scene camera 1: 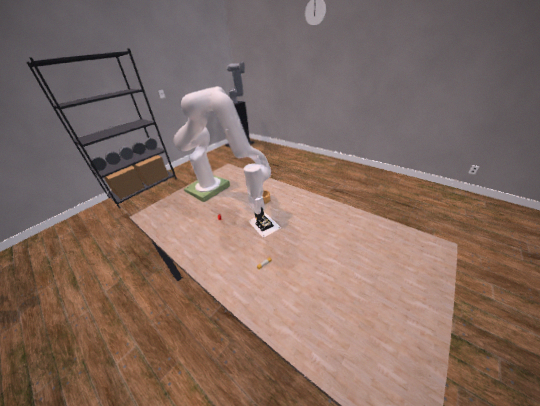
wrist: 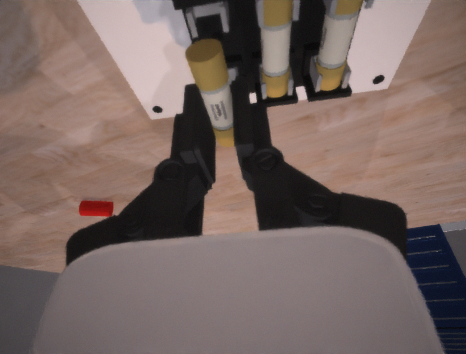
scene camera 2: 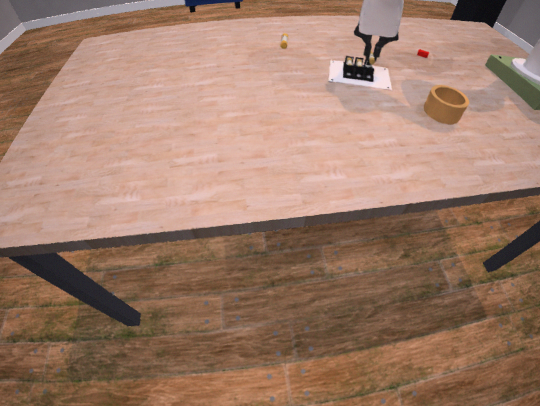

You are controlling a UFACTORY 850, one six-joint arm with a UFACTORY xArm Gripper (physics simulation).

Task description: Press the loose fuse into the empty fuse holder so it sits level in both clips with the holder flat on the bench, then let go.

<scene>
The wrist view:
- gripper: 222, 102
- yellow-capped fuse: 206, 59
</scene>
